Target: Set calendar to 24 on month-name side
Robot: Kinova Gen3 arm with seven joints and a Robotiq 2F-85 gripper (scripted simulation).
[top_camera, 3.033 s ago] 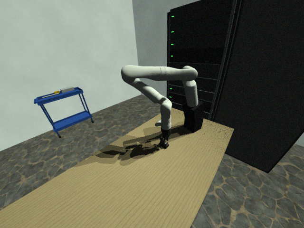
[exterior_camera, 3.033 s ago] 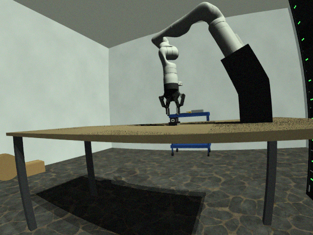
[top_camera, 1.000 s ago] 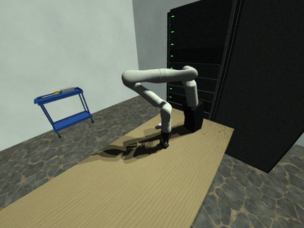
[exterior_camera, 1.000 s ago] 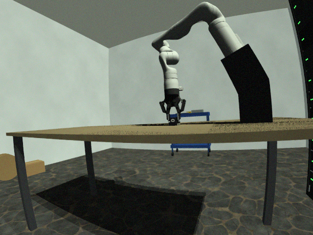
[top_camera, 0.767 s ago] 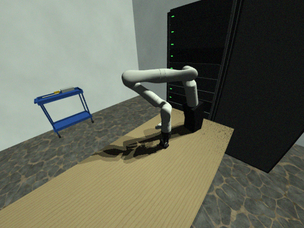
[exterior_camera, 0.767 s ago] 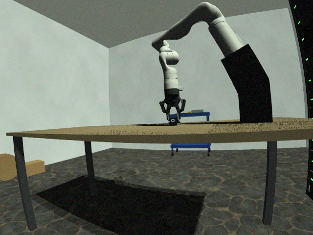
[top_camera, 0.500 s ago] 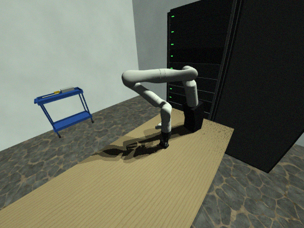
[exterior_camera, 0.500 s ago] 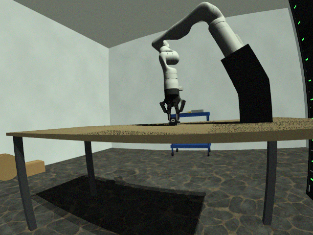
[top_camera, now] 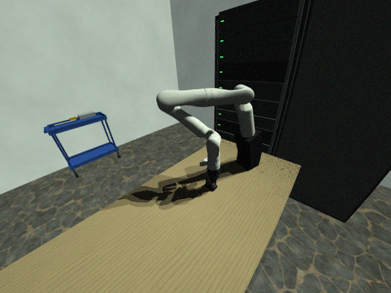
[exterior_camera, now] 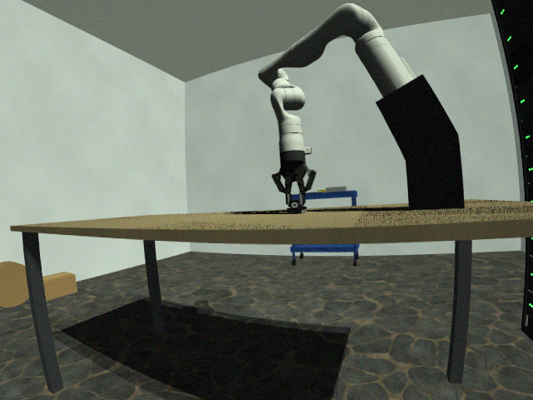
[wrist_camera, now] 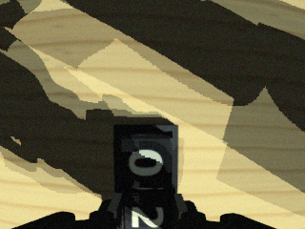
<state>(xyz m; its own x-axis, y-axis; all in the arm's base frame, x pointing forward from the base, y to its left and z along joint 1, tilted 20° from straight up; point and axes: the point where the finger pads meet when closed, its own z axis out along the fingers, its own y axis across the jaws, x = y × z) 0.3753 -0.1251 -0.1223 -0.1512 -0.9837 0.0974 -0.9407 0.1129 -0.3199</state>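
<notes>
Right now my hand is 3 cm above the black tray and 2 cm to the left of it. From my hand the other things lie so: black date cube: 1 cm below; black cube: 3 cm to the right, 1 cm below.
</notes>
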